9 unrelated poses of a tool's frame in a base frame.
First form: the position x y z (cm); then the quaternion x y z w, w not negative.
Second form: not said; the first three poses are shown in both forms.
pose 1, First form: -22.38 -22.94 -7.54 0.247 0.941 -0.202 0.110
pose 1, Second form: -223.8 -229.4 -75.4 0.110 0.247 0.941 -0.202
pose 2, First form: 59.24 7.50 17.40 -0.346 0.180 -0.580 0.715
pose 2, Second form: 592.4 75.0 174.0 0.715 -0.346 0.180 -0.580
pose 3, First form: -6.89 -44.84 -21.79 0.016 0.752 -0.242 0.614
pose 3, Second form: -68.9 -448.4 -217.9 0.614 0.016 0.752 -0.242
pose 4, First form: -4.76 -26.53 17.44 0.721 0.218 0.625 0.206
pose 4, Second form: -47.6 -265.3 174.4 0.206 0.721 0.218 0.625
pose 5, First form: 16.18 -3.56 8.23 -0.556 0.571 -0.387 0.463
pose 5, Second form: 161.8 -35.6 82.3 0.463 -0.556 0.571 -0.387
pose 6, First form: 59.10 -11.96 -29.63 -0.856 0.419 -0.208 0.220
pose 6, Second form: 591.0 -119.6 -296.3 0.220 -0.856 0.419 -0.208
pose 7, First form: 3.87 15.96 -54.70 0.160 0.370 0.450 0.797
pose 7, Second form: 38.7 159.6 -547.0 0.797 0.160 0.370 0.450
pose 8, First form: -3.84 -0.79 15.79 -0.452 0.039 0.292 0.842
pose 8, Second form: -38.4 -7.9 157.9 0.842 -0.452 0.039 0.292
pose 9, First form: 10.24 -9.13 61.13 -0.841 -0.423 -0.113 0.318
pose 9, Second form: 102.4 -91.3 611.3 0.318 -0.841 -0.423 -0.113
